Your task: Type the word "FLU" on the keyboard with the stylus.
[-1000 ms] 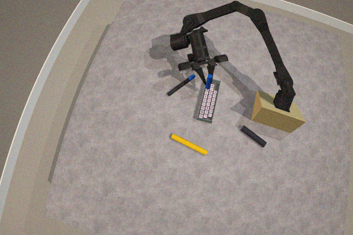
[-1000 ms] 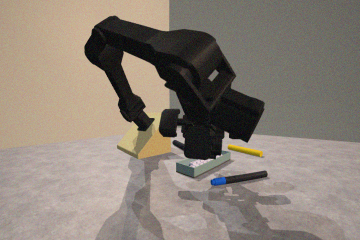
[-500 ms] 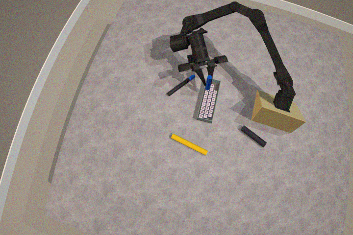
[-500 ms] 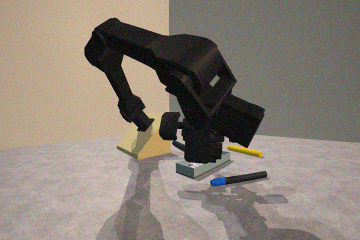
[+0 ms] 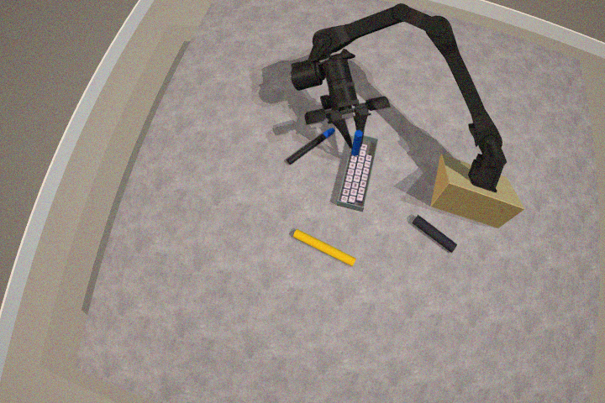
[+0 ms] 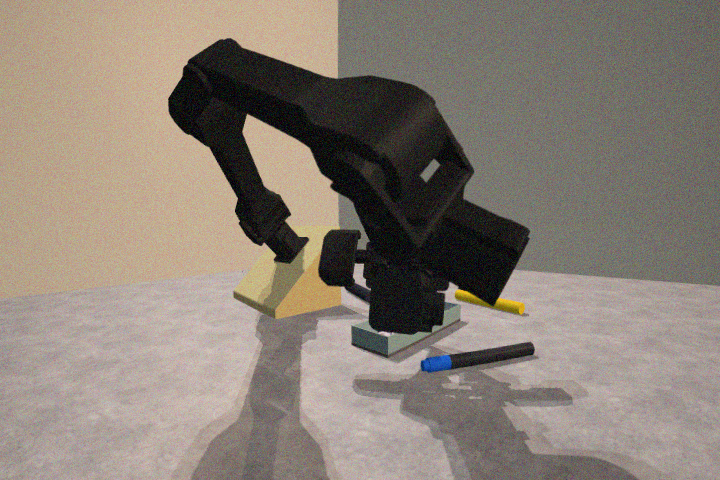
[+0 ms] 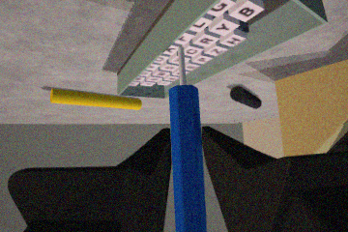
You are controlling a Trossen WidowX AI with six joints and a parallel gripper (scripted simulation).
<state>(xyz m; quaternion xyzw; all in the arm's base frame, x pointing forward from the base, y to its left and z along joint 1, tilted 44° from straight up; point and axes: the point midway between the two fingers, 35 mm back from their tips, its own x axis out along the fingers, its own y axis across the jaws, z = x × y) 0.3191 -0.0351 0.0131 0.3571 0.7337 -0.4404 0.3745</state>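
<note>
Now: the blue-capped pen 9 cm ahead of my gripper tip, 7 cm below it and 3 cm to the right of it. From my gripper tip the other things lie so: yellow stick (22 cm to the left, 7 cm below, 1 cm ahead); blue stylus (1 cm below); grey stylus tip (5 cm below).
</note>
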